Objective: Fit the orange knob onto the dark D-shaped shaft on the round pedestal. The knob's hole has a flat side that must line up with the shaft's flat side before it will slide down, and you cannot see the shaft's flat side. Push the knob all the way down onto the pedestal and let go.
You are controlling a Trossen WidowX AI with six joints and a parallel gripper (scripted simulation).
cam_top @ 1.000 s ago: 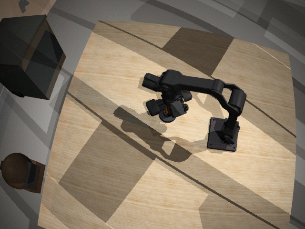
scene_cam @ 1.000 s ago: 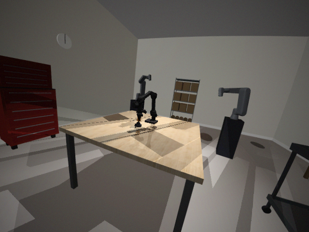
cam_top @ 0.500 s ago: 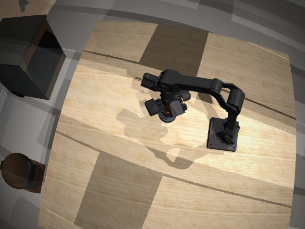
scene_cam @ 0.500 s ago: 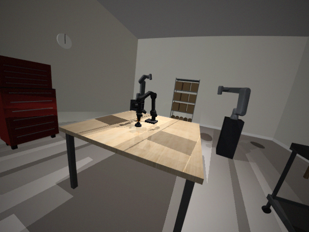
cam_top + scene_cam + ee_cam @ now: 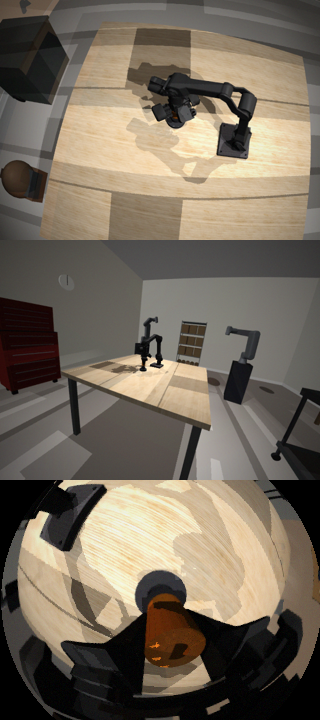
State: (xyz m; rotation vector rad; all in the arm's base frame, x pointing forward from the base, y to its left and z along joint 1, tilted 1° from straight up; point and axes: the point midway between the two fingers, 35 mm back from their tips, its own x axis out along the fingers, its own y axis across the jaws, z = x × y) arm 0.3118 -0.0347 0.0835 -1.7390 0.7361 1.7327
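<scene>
Now: the dark round pedestal 4 cm below my gripper tip. The rest, counted from my gripper tip: orange knob: 2 cm above.
</scene>
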